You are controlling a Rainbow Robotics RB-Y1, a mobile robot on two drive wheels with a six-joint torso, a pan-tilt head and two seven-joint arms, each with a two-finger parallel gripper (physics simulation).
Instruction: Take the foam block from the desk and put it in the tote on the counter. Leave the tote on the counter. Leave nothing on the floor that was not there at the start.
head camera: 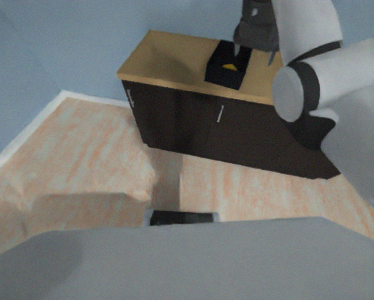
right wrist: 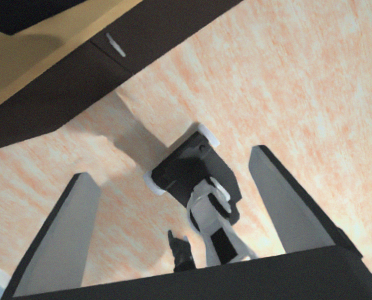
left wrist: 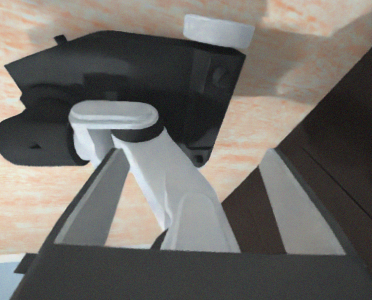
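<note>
The yellow foam block lies inside the black tote; the tote's walls hide part of the block. The tote stands on the tan counter, and a corner of it shows in the right wrist view. My right gripper is open and empty. In the head view it overlaps the tote's right side; in the right wrist view the floor and my base show beyond its fingers. My left gripper is open and empty, with my own body behind its fingers.
The counter's dark cabinet front has metal handles. My dark wheeled base stands on the pinkish floor before it. A blue wall rises behind the counter.
</note>
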